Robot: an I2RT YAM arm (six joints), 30 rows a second.
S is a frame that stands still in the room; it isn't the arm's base.
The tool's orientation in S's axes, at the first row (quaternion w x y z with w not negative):
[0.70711, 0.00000, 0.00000, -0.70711]
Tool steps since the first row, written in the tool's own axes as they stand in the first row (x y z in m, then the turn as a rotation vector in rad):
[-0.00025, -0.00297, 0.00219, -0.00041, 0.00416, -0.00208]
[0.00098, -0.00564, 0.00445, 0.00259, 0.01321, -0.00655]
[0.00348, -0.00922, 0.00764, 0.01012, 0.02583, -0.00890]
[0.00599, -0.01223, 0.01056, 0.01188, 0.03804, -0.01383]
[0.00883, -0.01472, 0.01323, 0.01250, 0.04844, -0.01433]
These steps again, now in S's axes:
[-0.00297, 0.00025, 0.00219, 0.00416, 0.00041, -0.00208]
[-0.00564, -0.00098, 0.00445, 0.01321, -0.00259, -0.00655]
[-0.00922, -0.00348, 0.00764, 0.02583, -0.01012, -0.00890]
[-0.01223, -0.00599, 0.01056, 0.03804, -0.01188, -0.01383]
[-0.01472, -0.00883, 0.01323, 0.04844, -0.01250, -0.01433]

